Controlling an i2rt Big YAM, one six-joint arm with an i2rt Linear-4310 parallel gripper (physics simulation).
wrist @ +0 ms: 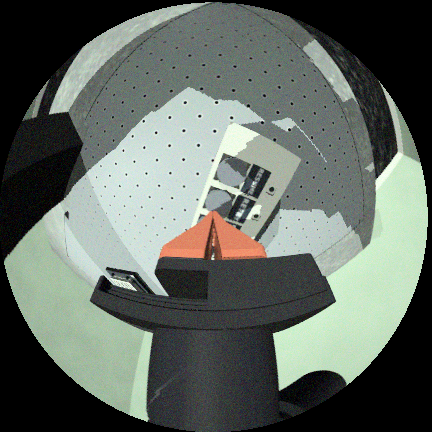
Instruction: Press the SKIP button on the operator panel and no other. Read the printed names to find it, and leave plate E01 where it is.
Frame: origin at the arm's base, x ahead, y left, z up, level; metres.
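Seen in the pictures: gripper, between the fingertips: (212, 216).
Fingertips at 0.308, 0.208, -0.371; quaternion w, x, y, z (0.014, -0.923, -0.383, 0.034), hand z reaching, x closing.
Observation:
Pixels of each thing's middle, then the offset from my fingertips to it, as dx, dy, dz. "spot": a spot on its surface instead. Level surfaces: height alone.
- beige operator panel, middle of its body: (228, 207) +0.016, +0.008, -0.027
- upper round button, middle of its body: (231, 171) -0.020, +0.041, -0.003
- third dark label, a spot on its surface: (235, 227) spot: +0.026, +0.007, -0.002
- grey perforated table top, height of its surface: dz -0.055
- small dark-framed item, middle of its body: (130, 289) +0.031, -0.396, -0.036
The beige operator panel (280, 159) lies tilted across the middle of the wrist view. The upper round button (231, 173) is beside a dark label (258, 181) that reads RESUME. Below it is another round button (218, 199), beside a label (243, 209) that appears to read RETRY. Part of a third dark label (235, 227) shows below; its name cannot be read. The button beside it is almost wholly hidden behind my fingers. My gripper (212, 216) is shut and empty, its orange tips over the panel's lower part. Whether they touch it cannot be told. Plate E01 cannot be identified by name.
The panel is on a grey perforated table top (165, 120), partly in shadow. A small dark-framed item (122, 281) with a pale printed face is at the lower left, partly behind the gripper body. A large black shape (37, 160) is at the left edge.

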